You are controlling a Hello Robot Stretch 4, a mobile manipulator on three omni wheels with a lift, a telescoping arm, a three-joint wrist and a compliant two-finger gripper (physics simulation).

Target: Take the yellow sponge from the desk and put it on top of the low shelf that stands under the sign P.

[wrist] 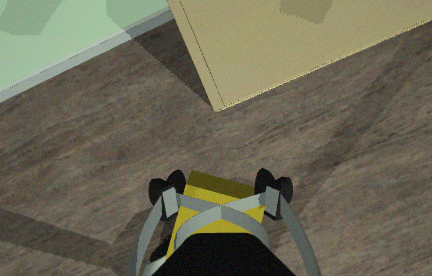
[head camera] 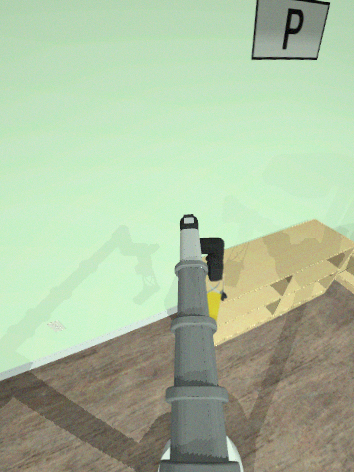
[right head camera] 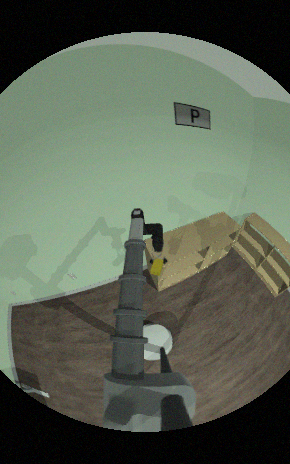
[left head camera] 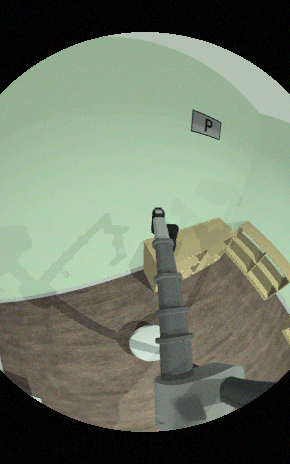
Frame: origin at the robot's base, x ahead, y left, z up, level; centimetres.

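Seen in the pictures: gripper, fingertip midpoint: (wrist: pixel 220 185) (head camera: pixel 212 299) (right head camera: pixel 158 262); robot's base, link origin: (right head camera: pixel 152 340) (left head camera: pixel 149 341).
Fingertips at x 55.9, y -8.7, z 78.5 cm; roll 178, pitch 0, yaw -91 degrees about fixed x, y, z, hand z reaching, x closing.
Note:
Pixels of each thing's top centre, then the offset from my fingertips to it. Level surfaces: height alone.
- yellow sponge, top centre: (wrist: pixel 208 256) (head camera: pixel 211 302) (right head camera: pixel 156 264) dx -4.2, dy +1.1, dz +4.8 cm
- low shelf, surface height: dz -20.2 cm
- sign P, top centre: (right head camera: pixel 193 105) (left head camera: pixel 208 115) dx +67.3, dy -40.3, dz +103.9 cm
- wooden floor, surface height: dz -81.2 cm
The yellow sponge (head camera: pixel 214 305) (right head camera: pixel 157 266) (wrist: pixel 220 195) is held between the two fingertips of my gripper (right head camera: pixel 158 260) (wrist: pixel 220 185), which is shut on it. In the wrist view the sponge is above the floor, just short of the near left corner of the low shelf (head camera: pixel 270 265) (left head camera: pixel 200 240) (right head camera: pixel 195 245) (wrist: pixel 300 45). The low shelf stands against the wall, below and near the sign P (head camera: pixel 291 30) (left head camera: pixel 206 124) (right head camera: pixel 192 116). In the left head view the arm hides the sponge and fingertips. The desk does not show in these views.
A second open shelf (left head camera: pixel 257 260) (right head camera: pixel 262 255) stands to the right of the low shelf, at its far end. The green wall (head camera: pixel 100 150) runs behind and to the left. My telescoping arm (head camera: pixel 195 350) reaches forward over the wooden floor (head camera: pixel 300 400).

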